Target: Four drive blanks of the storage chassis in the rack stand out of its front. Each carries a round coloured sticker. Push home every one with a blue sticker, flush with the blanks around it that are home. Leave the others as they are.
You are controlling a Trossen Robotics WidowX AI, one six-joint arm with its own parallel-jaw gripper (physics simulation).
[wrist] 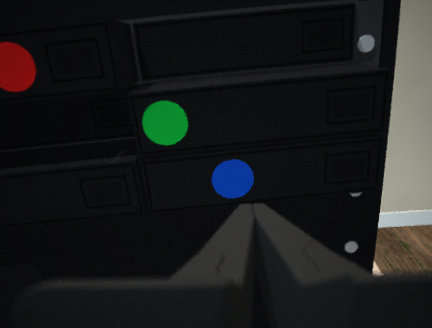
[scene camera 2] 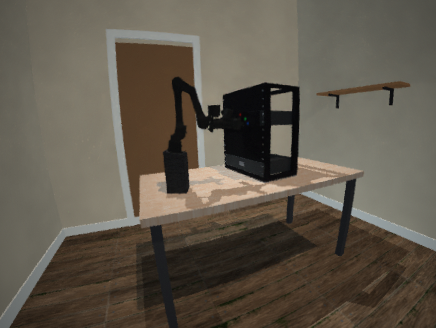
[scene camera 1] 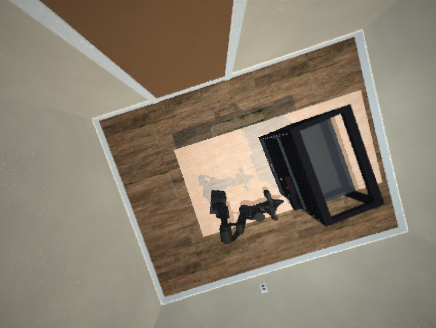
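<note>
The black rack (scene camera 1: pixel 314 187) (scene camera 2: pixel 267 140) holds the chassis. The blue-sticker blank (wrist: pixel 290 172) is at lower right in the wrist view, its blue sticker (wrist: pixel 232 178) (scene camera 2: pixel 248 123) left of its middle; it appears to stand out. The green-sticker blank (wrist: pixel 260 112) stands out directly above it. The red-sticker blank (wrist: pixel 75 60) stands out at upper left. A lower-left blank (wrist: pixel 50 197) also stands out; its sticker is outside the wrist view. My gripper (scene camera 1: pixel 282 201) (scene camera 2: pixel 240 122) (wrist: pixel 251 215) is shut and empty, its tips at the blue-sticker blank's lower edge, right of the sticker. Contact cannot be told.
A blank (wrist: pixel 240 42) at upper right sits recessed above the green one. The rack's right edge has round screws (wrist: pixel 366 43) (wrist: pixel 351 246). The rack and arm stand on the wooden table (scene camera 1: pixel 200 160) (scene camera 2: pixel 150 200). A wall shelf (scene camera 2: pixel 365 90) is behind.
</note>
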